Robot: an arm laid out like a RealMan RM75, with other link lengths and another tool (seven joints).
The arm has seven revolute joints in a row. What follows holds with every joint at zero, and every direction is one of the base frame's. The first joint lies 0.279 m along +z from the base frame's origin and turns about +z. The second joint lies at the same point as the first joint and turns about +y. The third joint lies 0.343 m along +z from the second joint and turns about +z. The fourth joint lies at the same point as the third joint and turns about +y. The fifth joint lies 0.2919 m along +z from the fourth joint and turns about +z. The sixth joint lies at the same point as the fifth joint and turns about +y. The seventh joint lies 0.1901 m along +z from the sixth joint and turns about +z. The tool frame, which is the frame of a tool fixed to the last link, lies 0.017 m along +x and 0.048 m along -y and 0.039 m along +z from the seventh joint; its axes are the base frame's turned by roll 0, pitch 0.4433 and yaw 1.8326 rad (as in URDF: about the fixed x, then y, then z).
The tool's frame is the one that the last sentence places.
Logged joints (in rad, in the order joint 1, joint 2, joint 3, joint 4, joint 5, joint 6, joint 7), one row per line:
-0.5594, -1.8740, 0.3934, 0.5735, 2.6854, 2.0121, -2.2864
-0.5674, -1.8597, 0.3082, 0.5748, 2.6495, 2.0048, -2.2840
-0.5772, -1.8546, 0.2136, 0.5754, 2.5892, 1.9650, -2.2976
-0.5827, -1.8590, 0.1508, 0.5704, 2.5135, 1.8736, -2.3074
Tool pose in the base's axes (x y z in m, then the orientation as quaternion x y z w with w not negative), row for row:
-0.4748, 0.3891, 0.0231, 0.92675, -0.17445, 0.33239, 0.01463
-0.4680, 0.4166, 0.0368, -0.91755, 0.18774, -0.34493, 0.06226
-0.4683, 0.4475, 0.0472, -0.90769, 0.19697, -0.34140, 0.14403
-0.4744, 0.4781, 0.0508, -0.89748, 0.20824, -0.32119, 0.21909
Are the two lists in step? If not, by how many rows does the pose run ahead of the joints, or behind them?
The pose runs 1 row ahead of the joints: the pose in row i belongs to the joints in row i + 1.
